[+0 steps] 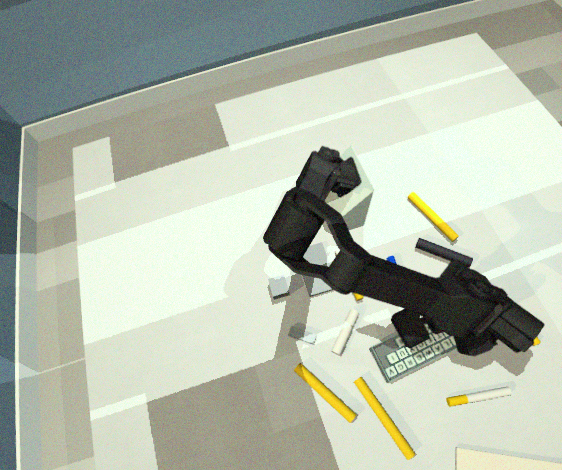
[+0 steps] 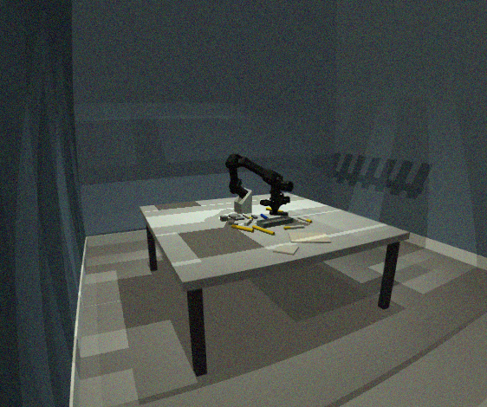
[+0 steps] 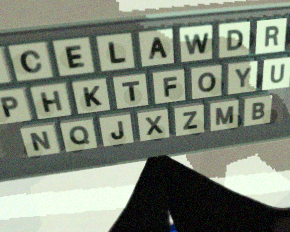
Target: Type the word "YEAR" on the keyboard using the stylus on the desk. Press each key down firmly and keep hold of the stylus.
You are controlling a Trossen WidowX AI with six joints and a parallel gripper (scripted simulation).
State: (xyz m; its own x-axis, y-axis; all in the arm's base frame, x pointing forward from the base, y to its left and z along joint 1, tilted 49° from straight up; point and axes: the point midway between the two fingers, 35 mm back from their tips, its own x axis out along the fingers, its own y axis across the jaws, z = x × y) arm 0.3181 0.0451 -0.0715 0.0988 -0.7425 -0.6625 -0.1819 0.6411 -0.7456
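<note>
The blue pen is 8 cm behind my gripper tip, 2 cm to the right of it and 3 cm below it. The rest, counted from my gripper tip: white stick 2 cm behind, 16 cm to the right, 3 cm below; paper sheet 33 cm ahead, 4 cm to the left, 4 cm below; dark grey rod 14 cm behind, 10 cm to the left, 3 cm below.
</note>
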